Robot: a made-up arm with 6 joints. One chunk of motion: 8 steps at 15 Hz.
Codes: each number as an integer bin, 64 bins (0 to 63) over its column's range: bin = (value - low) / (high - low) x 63, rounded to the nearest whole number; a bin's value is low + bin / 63 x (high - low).
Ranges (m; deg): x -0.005..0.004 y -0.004..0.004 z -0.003..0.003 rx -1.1..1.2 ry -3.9..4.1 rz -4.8..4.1
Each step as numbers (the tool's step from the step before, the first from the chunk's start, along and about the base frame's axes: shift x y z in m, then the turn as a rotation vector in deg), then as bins.
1 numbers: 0.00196 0.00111 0.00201 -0.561 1.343 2.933
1 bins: 49 40 53 15 41 55
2 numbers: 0.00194 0.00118 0.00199 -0.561 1.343 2.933
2 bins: 49 41 52 15 41 55
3 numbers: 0.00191 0.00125 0.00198 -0.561 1.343 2.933
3 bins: 48 41 52 15 41 55
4 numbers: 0.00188 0.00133 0.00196 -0.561 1.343 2.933
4 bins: 48 42 52 15 41 55
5 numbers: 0.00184 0.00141 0.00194 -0.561 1.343 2.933
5 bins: 48 43 52 15 41 55
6 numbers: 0.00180 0.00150 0.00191 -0.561 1.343 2.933
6 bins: 48 43 52 15 41 55
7 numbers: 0.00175 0.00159 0.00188 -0.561 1.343 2.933
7 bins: 47 44 51 15 41 55
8 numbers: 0.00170 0.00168 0.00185 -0.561 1.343 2.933
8 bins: 47 45 51 15 41 55
